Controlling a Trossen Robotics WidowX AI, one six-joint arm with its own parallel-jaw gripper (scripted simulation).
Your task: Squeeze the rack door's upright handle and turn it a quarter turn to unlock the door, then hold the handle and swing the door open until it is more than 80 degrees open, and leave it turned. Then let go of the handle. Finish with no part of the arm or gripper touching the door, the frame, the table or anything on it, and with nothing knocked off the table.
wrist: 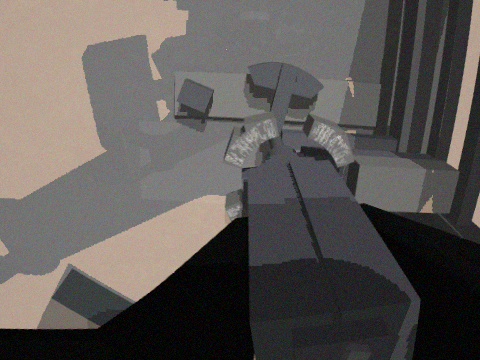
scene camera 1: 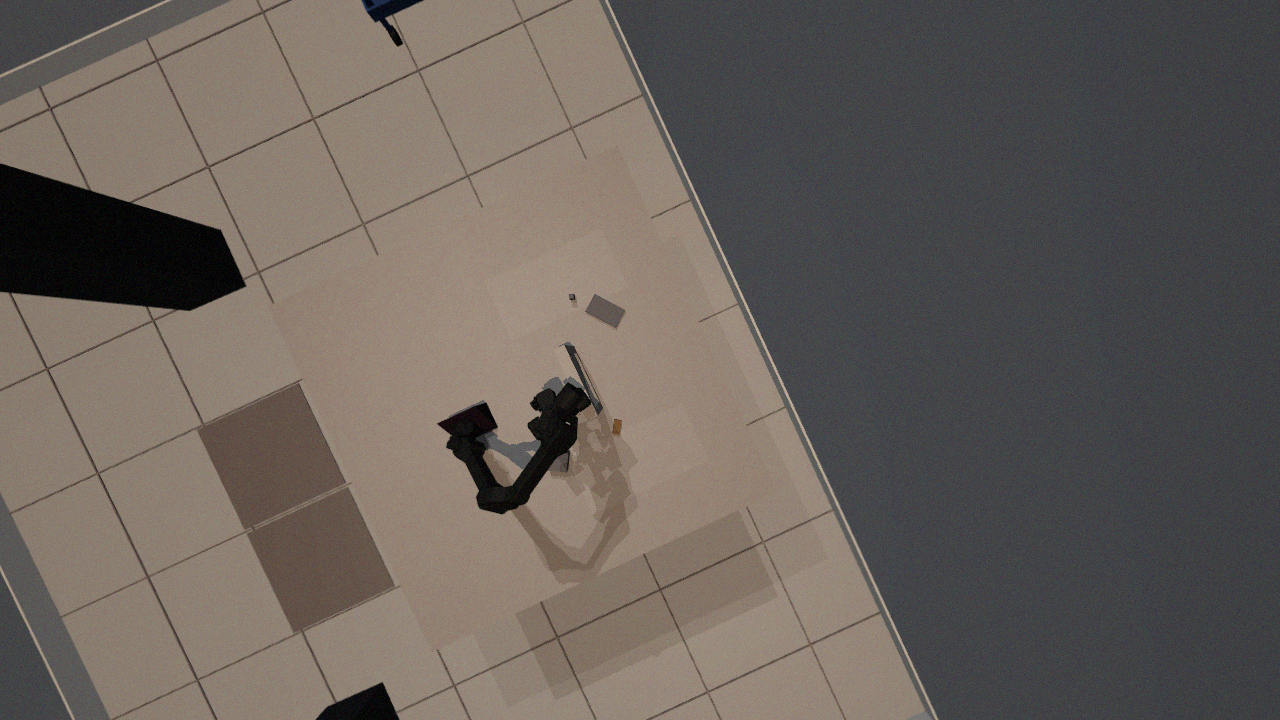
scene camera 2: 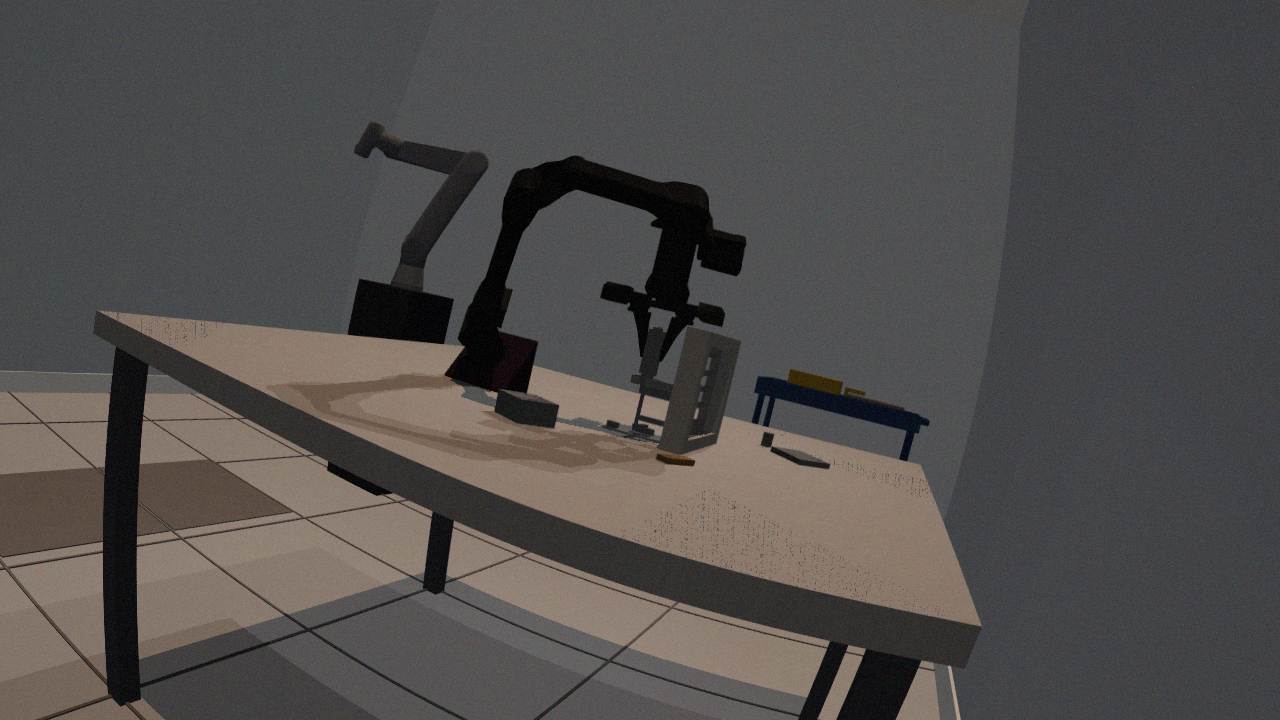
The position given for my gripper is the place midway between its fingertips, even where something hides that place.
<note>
I see my gripper (scene camera 2: 650, 359), a rack door (scene camera 2: 698, 423) and a grey block (scene camera 2: 524, 408).
My gripper also shows in the wrist view (wrist: 300, 227) and in scene camera 1 (scene camera 1: 564, 410). The rack door is seen too in the wrist view (wrist: 389, 172).
</note>
